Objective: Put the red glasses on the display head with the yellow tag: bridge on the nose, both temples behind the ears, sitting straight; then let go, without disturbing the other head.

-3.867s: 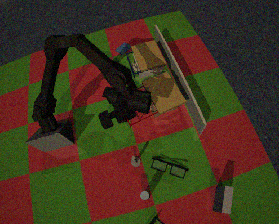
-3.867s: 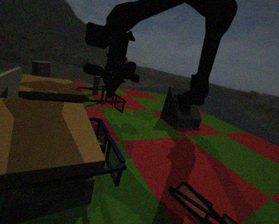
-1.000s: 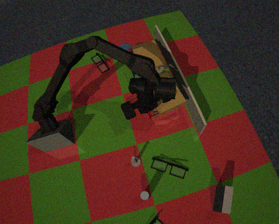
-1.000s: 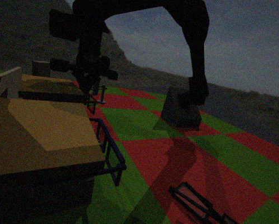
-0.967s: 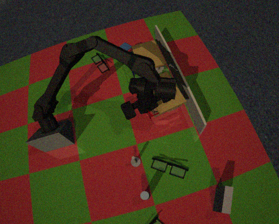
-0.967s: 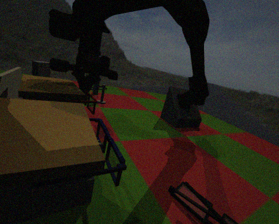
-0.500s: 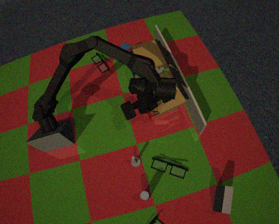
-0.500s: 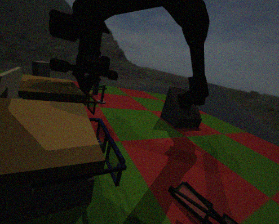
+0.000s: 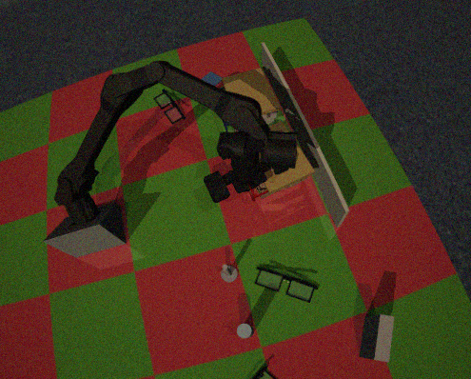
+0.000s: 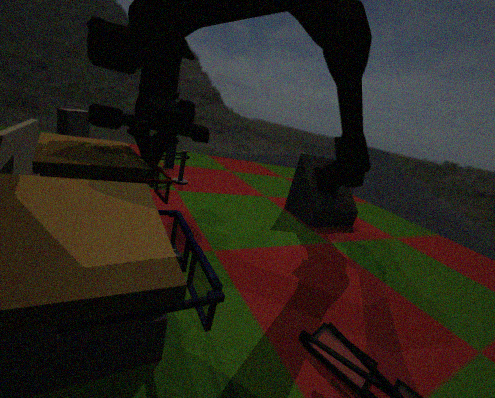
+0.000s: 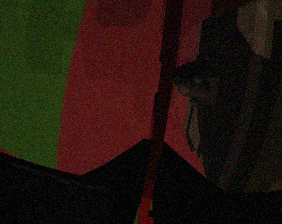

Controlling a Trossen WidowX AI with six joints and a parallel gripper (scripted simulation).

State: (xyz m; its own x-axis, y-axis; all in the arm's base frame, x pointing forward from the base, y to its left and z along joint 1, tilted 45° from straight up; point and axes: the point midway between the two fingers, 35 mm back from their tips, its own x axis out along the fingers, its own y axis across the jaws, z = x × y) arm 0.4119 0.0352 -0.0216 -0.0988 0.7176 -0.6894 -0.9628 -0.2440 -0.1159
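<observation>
My gripper tip is now 6 cm short of the tan display head, 5 cm to the right of it and 1 cm above it. Also, from my gripper tip: wall panel (17 cm ahead, 18 cm to the left, 1 cm below); then grey block (20 cm ahead, 40 cm to the right, 1 cm below).
</observation>
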